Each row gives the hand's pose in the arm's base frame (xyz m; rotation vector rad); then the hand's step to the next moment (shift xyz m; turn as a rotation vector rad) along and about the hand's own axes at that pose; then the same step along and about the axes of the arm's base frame.
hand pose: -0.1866 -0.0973 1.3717 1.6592 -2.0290 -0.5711
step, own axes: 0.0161 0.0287 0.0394 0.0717 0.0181 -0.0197
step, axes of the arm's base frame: -0.0486 -0.0092 -0.0139 -0.0151 -0.0676 0.0326
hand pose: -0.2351 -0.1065 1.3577 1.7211 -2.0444 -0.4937
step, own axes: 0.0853 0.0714 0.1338 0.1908 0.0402 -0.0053
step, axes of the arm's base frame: -0.1429 -0.0718 -0.0686 -0.0584 -0.1812 0.0426
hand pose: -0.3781 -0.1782 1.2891 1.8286 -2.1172 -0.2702
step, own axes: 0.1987 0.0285 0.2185 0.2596 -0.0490 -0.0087
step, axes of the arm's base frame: -0.1306 -0.2066 -0.1682 0.0167 -0.2628 0.0228
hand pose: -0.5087 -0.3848 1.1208 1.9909 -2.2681 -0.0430
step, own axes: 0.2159 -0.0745 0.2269 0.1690 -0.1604 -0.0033
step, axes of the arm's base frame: 0.0211 -0.2371 -0.2168 0.1373 -0.1883 -0.0007
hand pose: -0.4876 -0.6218 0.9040 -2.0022 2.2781 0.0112
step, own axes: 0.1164 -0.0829 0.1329 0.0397 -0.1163 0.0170
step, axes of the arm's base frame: 0.0776 -0.1157 -0.1367 0.1114 -0.0532 -0.0126
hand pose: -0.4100 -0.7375 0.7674 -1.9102 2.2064 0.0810
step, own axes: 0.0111 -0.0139 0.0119 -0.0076 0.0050 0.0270
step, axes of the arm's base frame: 0.0138 -0.0107 -0.0124 -0.0004 0.0132 -0.0253
